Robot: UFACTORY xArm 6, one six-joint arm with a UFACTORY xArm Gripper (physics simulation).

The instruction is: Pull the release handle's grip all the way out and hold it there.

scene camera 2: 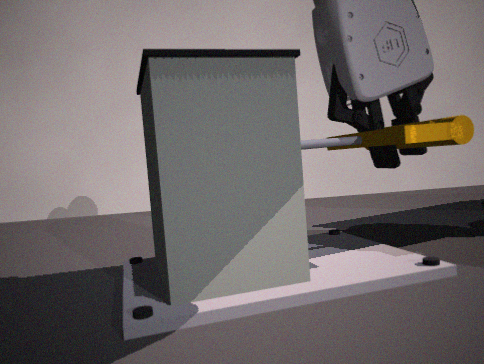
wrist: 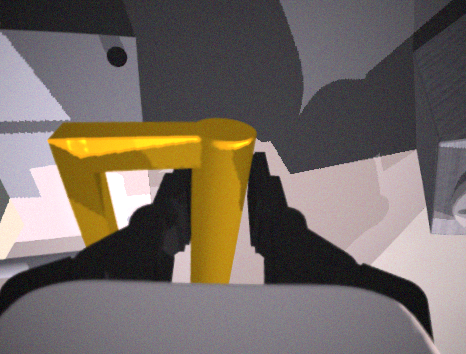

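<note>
The release handle's yellow grip [scene camera 2: 435, 132] [wrist: 215, 215] is a frame with a thick round bar at its outer end. It stands out from the side of the grey-green housing [scene camera 2: 225, 150] on a pale metal rod [scene camera 2: 320, 144], a length of which shows between housing and grip. My gripper [scene camera 2: 401, 154] [wrist: 223, 173] comes from above and is shut on the grip's round bar, with one black finger on each side of it. In the wrist view the left finger passes through the opening of the yellow frame. The lower end of the bar is hidden by the gripper body.
The housing has a black lid [scene camera 2: 220, 53] and stands on a pale base plate [scene camera 2: 350, 267] [wrist: 95, 85] with black bolts [scene camera 2: 431, 261] [wrist: 116, 56] at its corners. A grey structure [wrist: 427, 190] stands at the right edge of the wrist view. Dark shadows cross the floor.
</note>
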